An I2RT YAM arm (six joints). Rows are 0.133 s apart.
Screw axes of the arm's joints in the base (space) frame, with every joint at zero. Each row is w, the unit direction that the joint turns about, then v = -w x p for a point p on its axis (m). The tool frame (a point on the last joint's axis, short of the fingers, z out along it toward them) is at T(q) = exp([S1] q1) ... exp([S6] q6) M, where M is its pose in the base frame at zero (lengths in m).
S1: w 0 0 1 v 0 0 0
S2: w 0 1 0 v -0.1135 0 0.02
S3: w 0 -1 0 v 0.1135 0 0.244
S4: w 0 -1 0 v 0.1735 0 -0.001
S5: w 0 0 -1 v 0 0.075 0
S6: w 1 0 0 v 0 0.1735 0
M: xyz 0.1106 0 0.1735 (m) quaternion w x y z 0.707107 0 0.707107 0
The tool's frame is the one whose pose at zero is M.
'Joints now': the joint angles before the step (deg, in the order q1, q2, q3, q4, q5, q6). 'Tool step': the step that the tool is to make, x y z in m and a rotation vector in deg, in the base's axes. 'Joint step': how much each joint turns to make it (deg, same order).
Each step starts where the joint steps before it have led.
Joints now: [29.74 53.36 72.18 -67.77 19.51 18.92]
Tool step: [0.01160 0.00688 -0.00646 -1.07 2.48 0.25]
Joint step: [0.00 2.87 0.00 0.18 -0.39 0.00]
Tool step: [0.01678 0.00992 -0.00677 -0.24 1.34 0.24]
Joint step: [0.00 3.58 0.00 2.27 -0.51 0.09]
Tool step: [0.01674 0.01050 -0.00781 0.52 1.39 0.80]
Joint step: [0.00 3.59 0.00 2.62 -1.40 0.04]
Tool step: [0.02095 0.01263 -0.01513 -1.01 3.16 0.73]
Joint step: [0.00 5.13 0.00 1.95 -0.98 -0.22]
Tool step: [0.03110 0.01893 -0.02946 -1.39 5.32 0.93]
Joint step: [0.00 8.31 0.00 3.02 -1.71 -0.09]
